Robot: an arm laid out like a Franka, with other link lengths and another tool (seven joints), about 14 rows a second.
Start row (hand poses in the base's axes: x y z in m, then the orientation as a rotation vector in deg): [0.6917, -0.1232, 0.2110, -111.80, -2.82, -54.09]
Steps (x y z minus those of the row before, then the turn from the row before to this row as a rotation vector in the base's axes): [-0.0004, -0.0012, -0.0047, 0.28, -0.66, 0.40]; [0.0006, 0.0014, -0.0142, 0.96, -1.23, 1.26]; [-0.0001, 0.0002, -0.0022, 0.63, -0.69, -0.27]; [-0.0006, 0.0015, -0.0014, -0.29, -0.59, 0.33]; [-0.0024, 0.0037, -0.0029, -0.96, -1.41, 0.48]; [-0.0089, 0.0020, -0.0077, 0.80, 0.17, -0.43]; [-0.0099, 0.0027, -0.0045, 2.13, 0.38, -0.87]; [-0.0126, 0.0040, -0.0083, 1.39, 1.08, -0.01]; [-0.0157, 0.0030, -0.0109, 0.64, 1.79, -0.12]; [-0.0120, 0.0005, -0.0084, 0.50, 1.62, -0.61]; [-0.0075, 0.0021, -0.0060, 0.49, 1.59, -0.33]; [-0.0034, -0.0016, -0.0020, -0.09, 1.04, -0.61]
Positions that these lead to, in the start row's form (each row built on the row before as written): [0.6913, -0.1244, 0.2063, -111.16, -3.45, -54.43]; [0.6919, -0.1230, 0.1921, -109.45, -4.90, -54.66]; [0.6918, -0.1228, 0.1899, -108.61, -4.74, -55.43]; [0.6912, -0.1213, 0.1885, -108.53, -5.54, -55.81]; [0.6888, -0.1176, 0.1856, -108.63, -7.31, -56.94]; [0.6799, -0.1156, 0.1779, -108.08, -6.39, -56.98]; [0.6700, -0.1129, 0.1734, -106.51, -4.26, -56.96]; [0.6574, -0.1089, 0.1651, -105.76, -2.90, -55.78]; [0.6417, -0.1059, 0.1542, -106.04, -1.39, -54.11]; [0.6297, -0.1054, 0.1458, -106.43, 0.40, -52.95]; [0.6222, -0.1033, 0.1398, -106.75, 1.91, -51.62]; [0.6188, -0.1049, 0.1378, -107.39, 3.08, -51.09]
